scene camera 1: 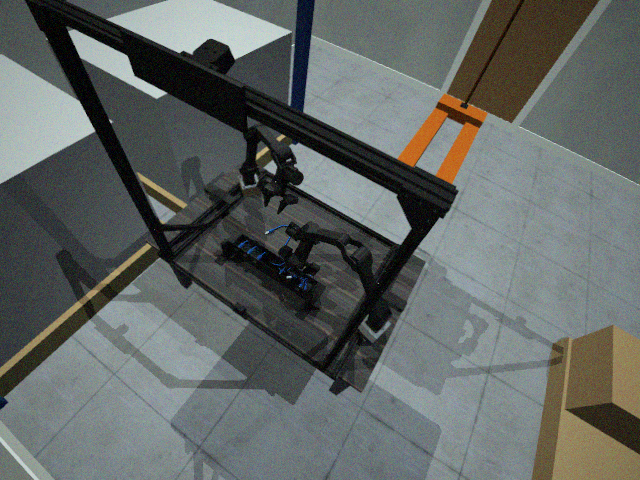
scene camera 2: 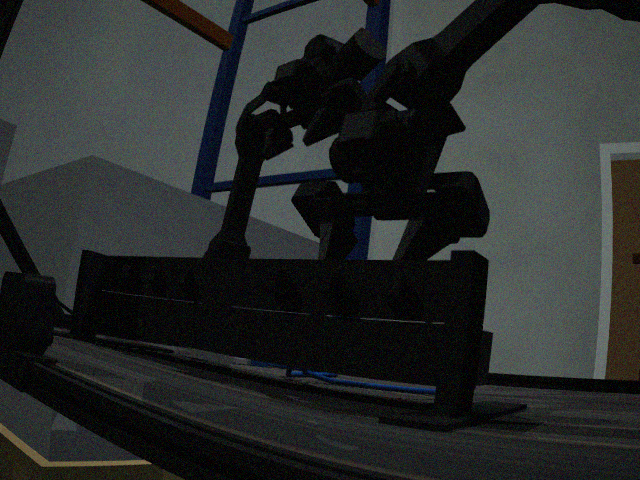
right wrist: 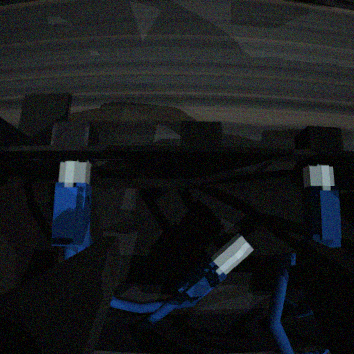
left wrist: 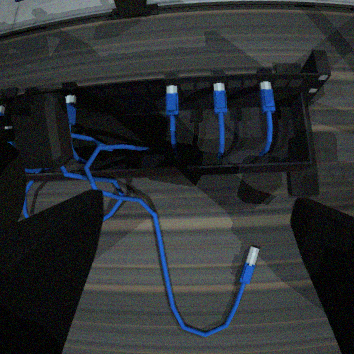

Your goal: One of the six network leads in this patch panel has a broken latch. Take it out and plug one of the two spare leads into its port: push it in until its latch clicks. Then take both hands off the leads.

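Places are measured from the left arm's base along level axes (x ahead, y left, z up), in millimetres.
Where they show: left gripper, fingertip midpoint: point(scene camera 1: 271, 210) point(scene camera 2: 284, 150) point(left wrist: 200, 206); right gripper, fingertip midpoint: point(scene camera 1: 292, 274) point(right wrist: 209, 250); left arm's base at its link origin: point(scene camera 1: 249, 180); right arm's base at its link origin: point(scene camera 1: 375, 322).
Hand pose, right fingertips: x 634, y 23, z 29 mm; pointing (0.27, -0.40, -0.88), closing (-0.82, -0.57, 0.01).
Observation:
Each offset is from my right fingertips to the top centre of the thing. "*": to the spot under its first point. Level surfaces: height alone.
The black patch panel point(scene camera 1: 229, 248) point(scene camera 2: 223, 295) point(left wrist: 246, 167) stands on the dark wooden table @(dz -99 mm) point(scene camera 1: 347, 295). In the left wrist view three blue leads @(dx -173, dy -151, dz -3 mm) point(left wrist: 220, 98) sit plugged in at the right and one lead @(* dx -33, dy -48, dz -7 mm) point(left wrist: 70, 105) at the left. A spare lead's plug @(* dx -316, dy -11, dz -87 mm) point(left wrist: 250, 264) point(scene camera 1: 269, 232) lies loose on the table in front of the panel. My left gripper point(scene camera 1: 275, 202) point(left wrist: 200, 206) is open and empty, high above that spare. My right gripper point(scene camera 1: 292, 267) point(scene camera 2: 366, 243) is open, low over the panel. The right wrist view shows two plugged leads @(dx +59, dy +14, dz -3 mm) point(right wrist: 71, 207) @(dx -28, dy -48, dz -3 mm) point(right wrist: 324, 207) and a loose plug @(* dx -20, dy -6, dz -54 mm) point(right wrist: 232, 254) lying tilted between them.
A black gantry frame point(scene camera 1: 347, 148) spans the table, with posts at its corners. Tangled blue cable point(left wrist: 102, 165) point(scene camera 2: 366, 382) runs behind the panel. A blue pillar point(scene camera 1: 301, 52) and an orange frame point(scene camera 1: 456, 138) stand beyond the table.

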